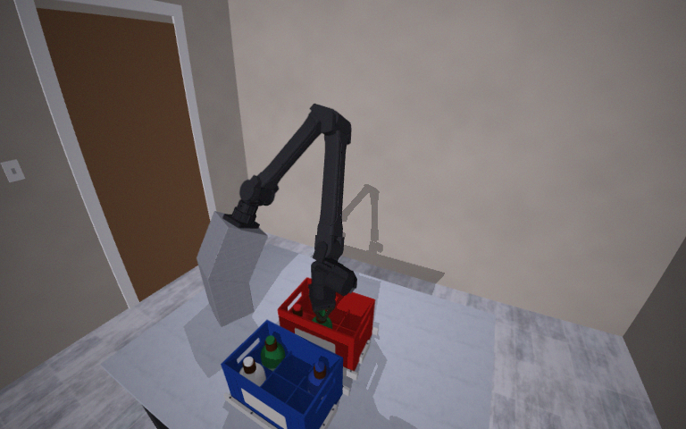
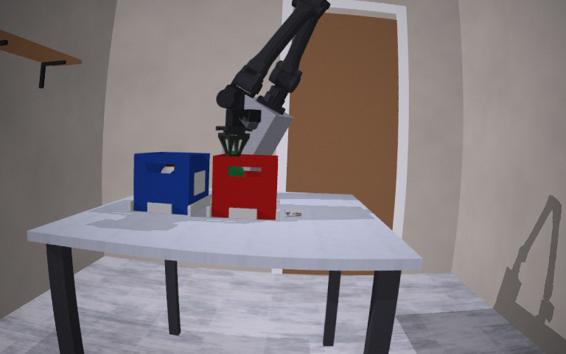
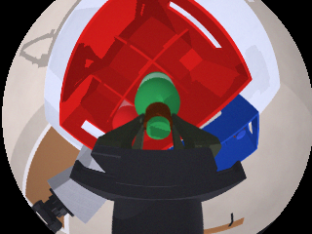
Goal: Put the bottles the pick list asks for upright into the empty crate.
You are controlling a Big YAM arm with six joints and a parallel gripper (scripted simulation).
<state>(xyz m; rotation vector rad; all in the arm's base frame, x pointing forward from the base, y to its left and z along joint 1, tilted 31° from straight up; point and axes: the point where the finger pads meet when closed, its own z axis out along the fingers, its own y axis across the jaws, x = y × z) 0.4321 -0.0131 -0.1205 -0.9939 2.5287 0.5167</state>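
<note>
My gripper is now 10 mm past the red crate, 50 mm to the right of it and 90 mm above it. The rest, counted from my hand: blue crate: 200 mm to the right, 90 mm below; then red-label bottle: 100 mm behind, 90 mm below; then blue bottle: 90 mm ahead, 150 mm to the right, 90 mm below.
</note>
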